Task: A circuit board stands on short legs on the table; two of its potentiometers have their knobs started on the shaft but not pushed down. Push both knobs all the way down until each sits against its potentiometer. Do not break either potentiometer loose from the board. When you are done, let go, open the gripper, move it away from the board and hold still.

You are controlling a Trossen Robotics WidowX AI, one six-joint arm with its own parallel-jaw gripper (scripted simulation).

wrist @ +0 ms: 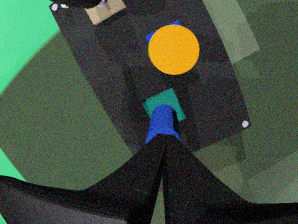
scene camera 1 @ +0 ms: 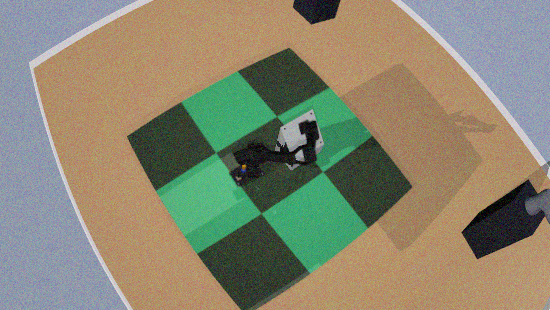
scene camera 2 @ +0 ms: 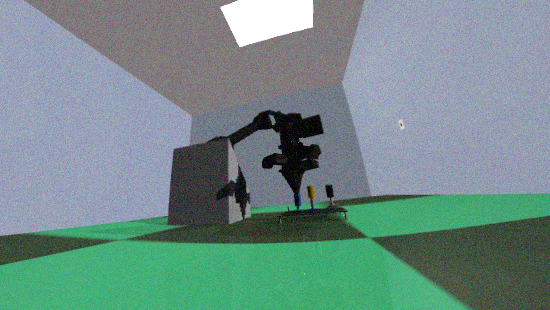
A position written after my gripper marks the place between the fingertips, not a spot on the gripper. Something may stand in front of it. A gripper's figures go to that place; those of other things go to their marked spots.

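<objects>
Both my gripper [wrist: 164,142] and a blue knob [wrist: 164,120] are at the same distance: the gripper is 10 cm from the lens, and the knob, too, is 10 cm from the lens.
</objects>
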